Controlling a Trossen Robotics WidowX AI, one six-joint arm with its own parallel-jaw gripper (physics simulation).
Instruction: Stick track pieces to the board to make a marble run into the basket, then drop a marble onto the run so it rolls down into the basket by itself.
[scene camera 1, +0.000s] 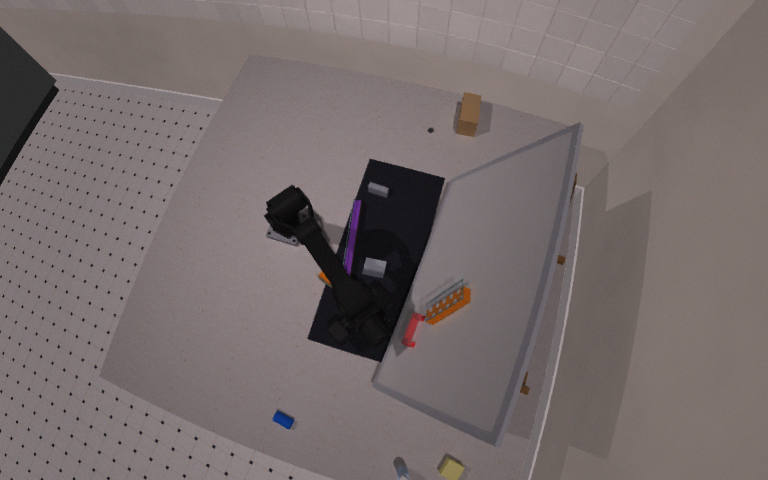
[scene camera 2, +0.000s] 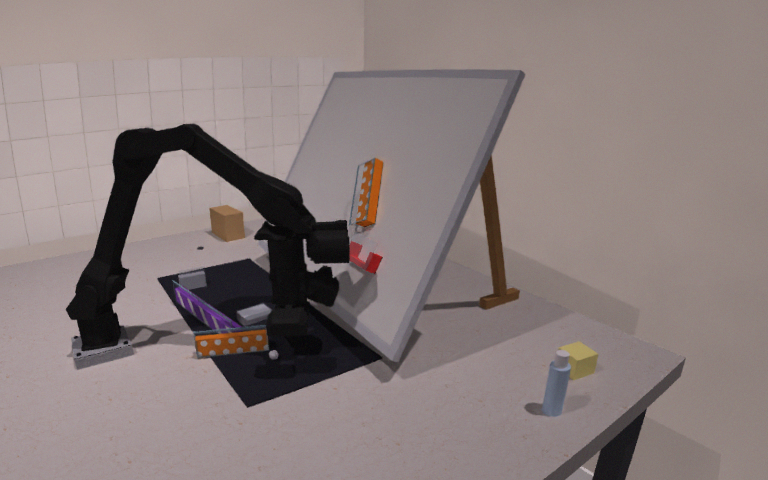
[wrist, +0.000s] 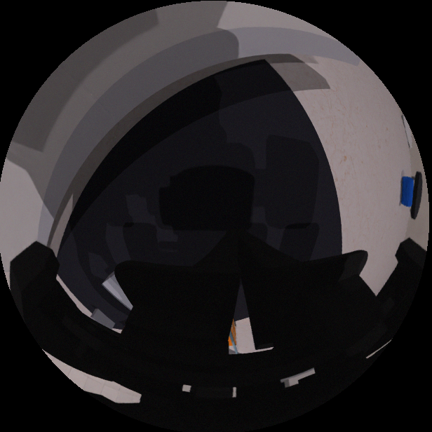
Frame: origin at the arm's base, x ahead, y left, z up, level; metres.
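Where they show: gripper, between the fingertips: (scene camera 2: 294, 346); arm's base, origin of its link: (scene camera 2: 101, 341).
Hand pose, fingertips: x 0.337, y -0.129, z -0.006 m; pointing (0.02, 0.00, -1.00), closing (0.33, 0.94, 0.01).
Note:
Each offset is from my fingertips to the centre of the thing. Level surfaces: height alone.
My gripper (scene camera 2: 287, 333) (wrist: 234, 233) is shut and empty, low over the black mat @(0.010 m down) (scene camera 1: 402, 198) (scene camera 2: 254, 390). A pale marble @(0.011 m right, 0.041 m back, 0.002 m down) (scene camera 2: 273, 354) lies on the mat close beside the fingers; it does not show in the wrist view. An orange dotted track @(0.041 m left, 0.103 m back, 0.015 m up) (scene camera 1: 324, 277) (scene camera 2: 232, 343) (wrist: 232, 336) stands at the mat's near edge, partly hidden by the arm. A purple striped track @(0.180 m left, 0.135 m back, 0.015 m up) (scene camera 1: 352, 234) (scene camera 2: 203, 310) lies behind it. Another orange dotted track @(0.099 m left, 0.178 m ahead, 0.234 m up) (scene camera 1: 450, 310) (scene camera 2: 373, 195) is on the tilted board (scene camera 1: 492, 243) (scene camera 2: 430, 130), slanted, above a red U-shaped basket @(0.022 m left, 0.142 m ahead, 0.148 m up) (scene camera 1: 412, 330) (scene camera 2: 372, 263).
Two grey blocks @(0.362 m left, 0.148 m back, 0.015 m up) (scene camera 1: 378, 189) @(0.142 m left, 0.041 m back, 0.000 m up) (scene camera 1: 374, 267) (scene camera 2: 192, 279) (scene camera 2: 254, 313) lie on the mat. A brown box @(0.746 m left, 0.012 m back, 0.027 m up) (scene camera 1: 469, 114) (scene camera 2: 227, 223) stands behind. A blue block @(0.359 m right, 0.053 m back, 0.002 m up) (scene camera 1: 283, 419) (wrist: 407, 191), a yellow cube @(0.256 m right, 0.410 m ahead, 0.006 m up) (scene camera 1: 451, 468) (scene camera 2: 581, 360) and a pale blue bottle @(0.322 m right, 0.297 m ahead, 0.037 m up) (scene camera 1: 400, 468) (scene camera 2: 556, 387) stand farther out.

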